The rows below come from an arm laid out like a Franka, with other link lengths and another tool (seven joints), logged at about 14 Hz.
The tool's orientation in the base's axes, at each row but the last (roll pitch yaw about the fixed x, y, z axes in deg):
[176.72 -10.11 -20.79]
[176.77 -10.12 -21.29]
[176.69 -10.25 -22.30]
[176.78 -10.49 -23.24]
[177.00 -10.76 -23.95]
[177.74 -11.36 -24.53]
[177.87 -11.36 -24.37]
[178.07 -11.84 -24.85]
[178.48 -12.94 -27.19]
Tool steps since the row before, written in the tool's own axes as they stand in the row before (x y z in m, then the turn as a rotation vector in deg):
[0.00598 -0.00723 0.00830 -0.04 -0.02 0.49]
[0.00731 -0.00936 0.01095 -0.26 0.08 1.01]
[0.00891 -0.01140 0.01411 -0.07 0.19 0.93]
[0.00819 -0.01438 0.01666 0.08 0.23 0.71]
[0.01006 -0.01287 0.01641 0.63 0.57 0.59]
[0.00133 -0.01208 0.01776 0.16 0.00 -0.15]
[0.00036 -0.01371 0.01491 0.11 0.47 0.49]
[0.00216 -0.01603 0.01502 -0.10 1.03 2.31]
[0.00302 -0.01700 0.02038 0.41 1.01 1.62]
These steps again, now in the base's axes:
[0.00933 0.00367 -0.00752 0.04 -0.02 -0.49]
[0.01175 0.00479 -0.01000 -0.12 -0.10 -1.03]
[0.01455 0.00545 -0.01292 -0.01 -0.26 -0.92]
[0.01561 0.00790 -0.01566 0.08 -0.33 -0.67]
[0.01681 0.00566 -0.01488 0.42 -0.84 -0.43]
[0.00917 0.00831 -0.01760 0.12 -0.05 0.18]
[0.00851 0.01058 -0.01504 -0.02 -0.53 -0.44]
[0.01133 0.01185 -0.01478 -0.13 -1.16 -2.25]
[0.01428 0.01116 -0.01962 0.19 -1.28 -1.46]

